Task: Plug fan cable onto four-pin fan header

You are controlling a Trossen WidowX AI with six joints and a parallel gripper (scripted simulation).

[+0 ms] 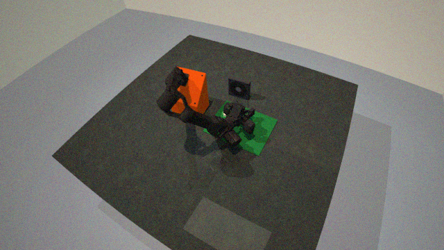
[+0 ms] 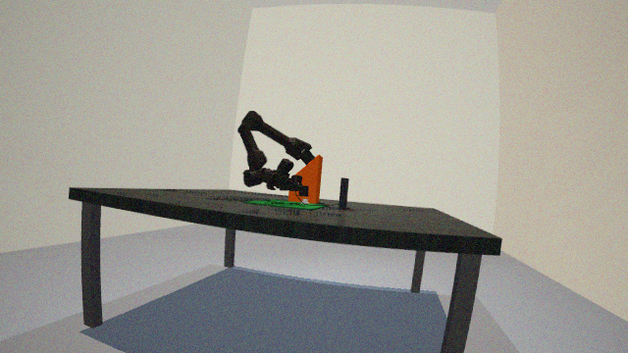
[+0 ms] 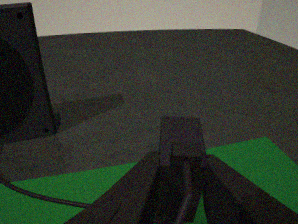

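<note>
The green board is 3 cm behind my gripper tip, 5 cm to the right of it and 8 cm below it. From my gripper tip the other things lie so: dark fan plug 1 cm to the left, 1 cm below; dark square fan 12 cm behind, 14 cm to the left, 1 cm below.
</note>
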